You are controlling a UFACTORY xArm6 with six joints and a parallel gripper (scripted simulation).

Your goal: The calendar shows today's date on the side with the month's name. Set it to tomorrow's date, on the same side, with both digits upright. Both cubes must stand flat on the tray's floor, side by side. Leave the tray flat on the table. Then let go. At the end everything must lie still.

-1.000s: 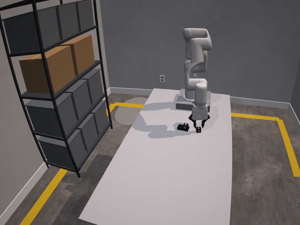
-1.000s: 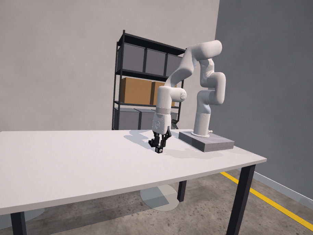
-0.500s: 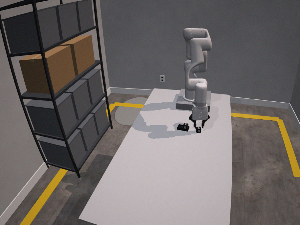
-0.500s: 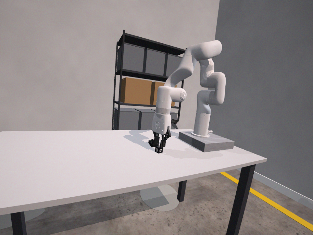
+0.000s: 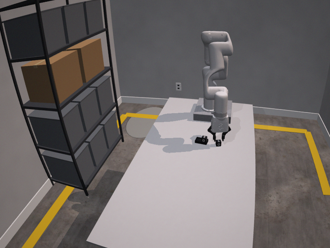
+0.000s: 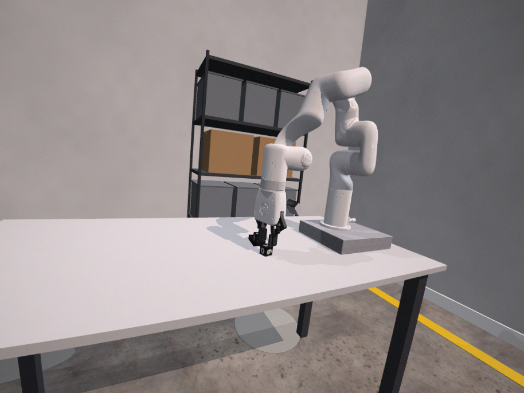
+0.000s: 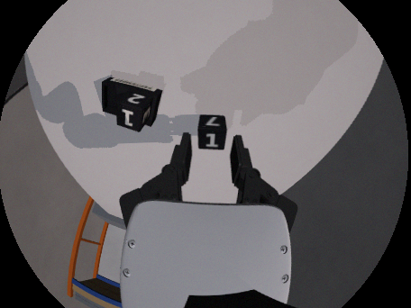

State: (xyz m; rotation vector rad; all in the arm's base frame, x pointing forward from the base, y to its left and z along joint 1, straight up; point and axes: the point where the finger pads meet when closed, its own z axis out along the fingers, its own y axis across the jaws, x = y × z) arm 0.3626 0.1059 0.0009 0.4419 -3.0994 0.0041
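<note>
Right now my hand is 40 mm above the black cube.
</note>
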